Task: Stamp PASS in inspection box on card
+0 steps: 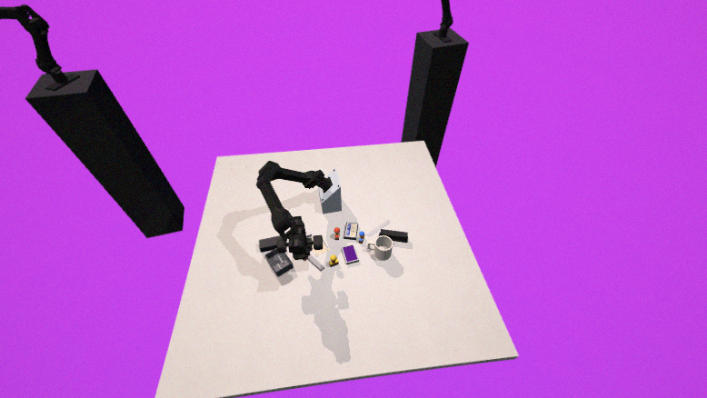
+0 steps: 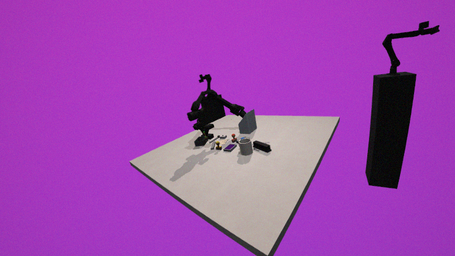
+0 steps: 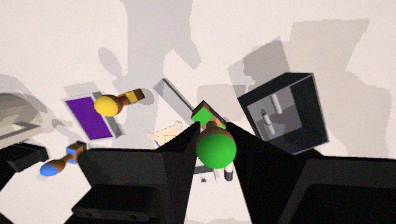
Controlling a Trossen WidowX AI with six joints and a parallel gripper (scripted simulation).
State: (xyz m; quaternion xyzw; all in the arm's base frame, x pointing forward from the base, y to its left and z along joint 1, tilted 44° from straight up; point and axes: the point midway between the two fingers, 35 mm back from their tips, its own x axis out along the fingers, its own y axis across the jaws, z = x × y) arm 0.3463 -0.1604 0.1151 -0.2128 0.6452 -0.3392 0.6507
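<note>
The purple ink pad is 21 cm to the left of my gripper tip, 9 cm below it and 1 cm ahead of it. The rest, counted from my gripper tip: grey bar (8 cm below, 4 cm to the left, 1 cm behind); green-knobbed stamp (right at my gripper tip); yellow-knobbed stamp (13 cm to the left, 7 cm below, 3 cm ahead).
</note>
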